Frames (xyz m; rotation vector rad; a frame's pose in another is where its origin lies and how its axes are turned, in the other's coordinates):
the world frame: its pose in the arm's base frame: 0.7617 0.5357 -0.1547 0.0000 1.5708 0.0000
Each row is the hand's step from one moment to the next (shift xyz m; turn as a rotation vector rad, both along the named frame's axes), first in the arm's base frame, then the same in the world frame.
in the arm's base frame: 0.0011 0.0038 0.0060 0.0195 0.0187 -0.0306
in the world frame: -0.0060 0.0038 0.0011 0.0306 0.0187 0.0195
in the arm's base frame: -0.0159 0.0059 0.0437 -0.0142 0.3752 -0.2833
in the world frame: -0.0437 0.0059 -0.0159 0.2833 0.3752 -0.0142
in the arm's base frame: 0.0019 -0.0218 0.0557 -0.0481 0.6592 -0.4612
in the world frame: -0.0557 -0.0218 0.0019 0.4612 0.6592 -0.0481
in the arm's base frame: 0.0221 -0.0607 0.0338 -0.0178 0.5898 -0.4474
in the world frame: -0.0338 -0.0607 0.0221 0.4474 0.5898 -0.0178
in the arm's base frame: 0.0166 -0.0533 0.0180 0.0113 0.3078 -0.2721
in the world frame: -0.0180 -0.0533 0.0166 0.2721 0.3078 0.0113
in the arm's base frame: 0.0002 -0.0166 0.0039 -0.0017 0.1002 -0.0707
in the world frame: -0.0039 -0.0166 0.0002 0.0707 0.1002 -0.0017
